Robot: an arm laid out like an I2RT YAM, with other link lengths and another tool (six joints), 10 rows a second.
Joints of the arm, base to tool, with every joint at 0 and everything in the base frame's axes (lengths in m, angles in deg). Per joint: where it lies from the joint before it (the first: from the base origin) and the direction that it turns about. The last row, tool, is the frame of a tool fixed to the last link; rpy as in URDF.
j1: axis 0 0 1 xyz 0.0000 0.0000 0.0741
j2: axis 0 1 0 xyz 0.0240 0.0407 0.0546
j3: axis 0 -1 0 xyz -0.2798 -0.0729 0.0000
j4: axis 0 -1 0 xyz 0.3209 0.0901 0.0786
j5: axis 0 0 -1 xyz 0.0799 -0.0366 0.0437
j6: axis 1 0 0 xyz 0.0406 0.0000 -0.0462
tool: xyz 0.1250 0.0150 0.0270 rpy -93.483 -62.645 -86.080
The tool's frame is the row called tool.
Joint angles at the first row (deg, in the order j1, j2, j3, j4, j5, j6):
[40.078 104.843 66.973 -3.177 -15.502 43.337]
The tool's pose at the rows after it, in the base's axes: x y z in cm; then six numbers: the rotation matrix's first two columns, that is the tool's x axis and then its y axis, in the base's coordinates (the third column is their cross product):
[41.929 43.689 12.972 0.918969 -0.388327 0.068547 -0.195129 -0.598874 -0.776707]
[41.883 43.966 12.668 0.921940 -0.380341 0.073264 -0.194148 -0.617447 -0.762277]
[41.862 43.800 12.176 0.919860 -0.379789 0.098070 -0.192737 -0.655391 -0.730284]
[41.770 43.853 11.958 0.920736 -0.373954 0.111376 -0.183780 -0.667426 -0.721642]
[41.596 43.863 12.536 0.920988 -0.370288 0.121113 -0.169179 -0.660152 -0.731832]
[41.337 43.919 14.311 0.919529 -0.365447 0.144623 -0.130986 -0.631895 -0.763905]
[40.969 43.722 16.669 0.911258 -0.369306 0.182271 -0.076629 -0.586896 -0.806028]
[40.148 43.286 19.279 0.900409 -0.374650 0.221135 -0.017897 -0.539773 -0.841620]
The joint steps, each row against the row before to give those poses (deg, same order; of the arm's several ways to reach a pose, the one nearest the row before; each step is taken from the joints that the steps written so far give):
[0.286 0.734 1.133 0.080 -0.973 -0.762]
[0.324 0.744 1.171 -1.638 0.482 -0.692]
[0.398 0.416 1.061 -2.719 2.139 -1.413]
[0.236 0.180 0.100 -0.321 0.656 -0.737]
[0.076 -0.891 -0.706 0.842 -0.109 -0.231]
[0.044 -2.242 -1.601 2.590 -0.535 -0.290]
[-0.002 -3.252 -2.852 4.527 -0.314 -0.180]
[0.154 -4.064 -3.316 4.247 -0.173 -0.184]

